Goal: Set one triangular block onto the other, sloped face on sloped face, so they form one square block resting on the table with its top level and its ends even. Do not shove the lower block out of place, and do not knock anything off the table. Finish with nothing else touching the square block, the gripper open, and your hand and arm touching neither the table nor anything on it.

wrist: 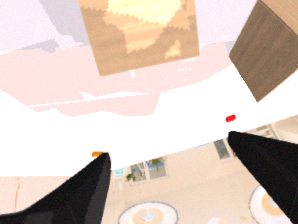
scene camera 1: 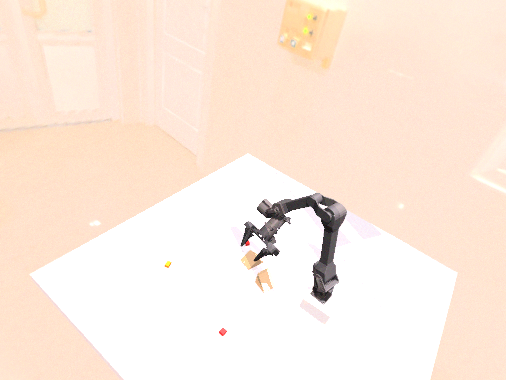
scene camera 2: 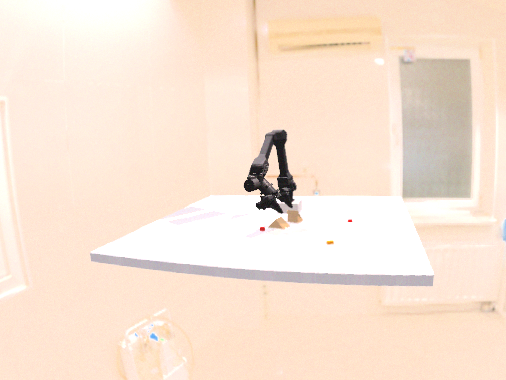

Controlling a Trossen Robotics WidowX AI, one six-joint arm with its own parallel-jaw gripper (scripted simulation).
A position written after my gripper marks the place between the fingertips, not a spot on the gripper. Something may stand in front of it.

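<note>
In scene camera 1 I find my gripper [scene camera 1: 247, 253], open and holding nothing. The wrist view has my gripper [wrist: 170, 147] in it too.
</note>
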